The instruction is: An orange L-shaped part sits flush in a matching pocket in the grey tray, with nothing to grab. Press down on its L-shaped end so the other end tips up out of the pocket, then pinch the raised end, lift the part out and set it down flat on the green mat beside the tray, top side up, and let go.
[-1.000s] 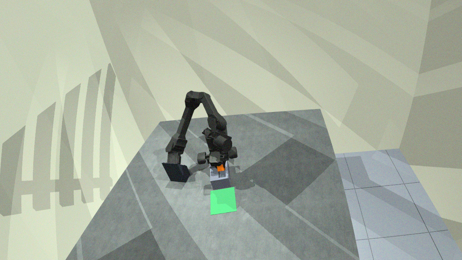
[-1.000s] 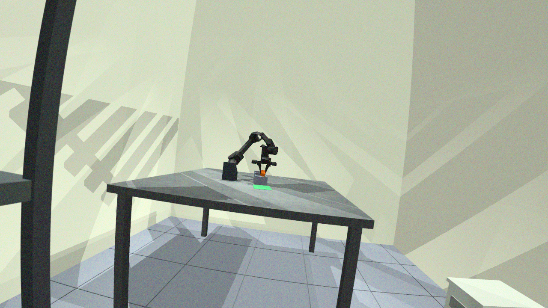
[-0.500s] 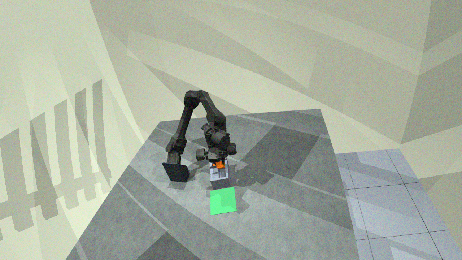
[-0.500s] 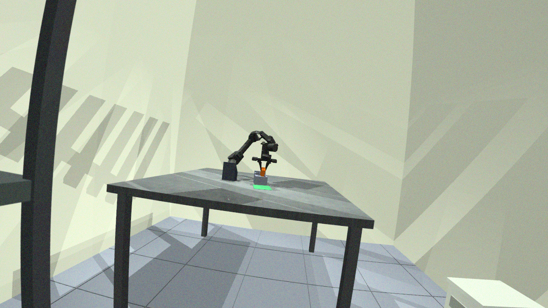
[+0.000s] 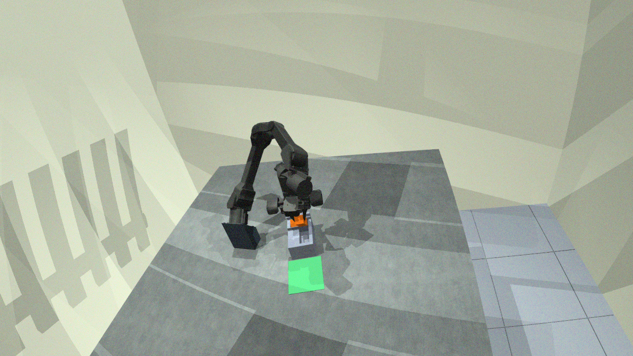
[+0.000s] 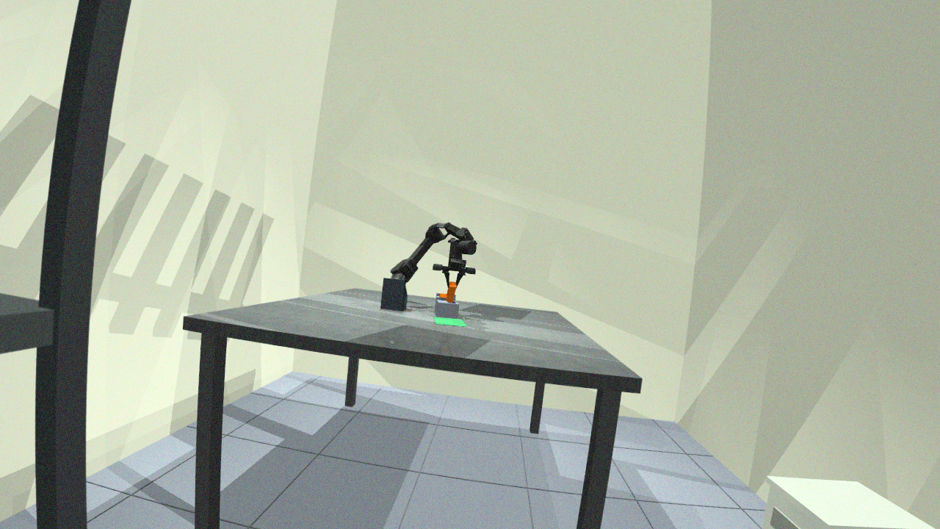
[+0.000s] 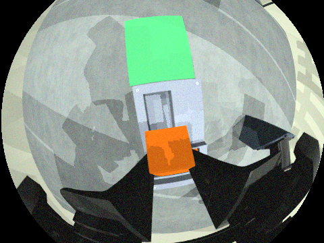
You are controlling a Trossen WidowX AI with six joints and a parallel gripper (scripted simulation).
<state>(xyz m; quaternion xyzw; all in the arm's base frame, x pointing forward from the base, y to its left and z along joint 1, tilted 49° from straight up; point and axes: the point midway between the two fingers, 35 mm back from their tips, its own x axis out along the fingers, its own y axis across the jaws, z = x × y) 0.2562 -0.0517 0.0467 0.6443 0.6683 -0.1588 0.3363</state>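
My gripper tip is 20 mm short of the green mat, 140 mm to the left of it and 140 mm above it. Round my gripper tip: orange L-shaped part 20 mm behind, 30 mm to the left, 30 mm below.
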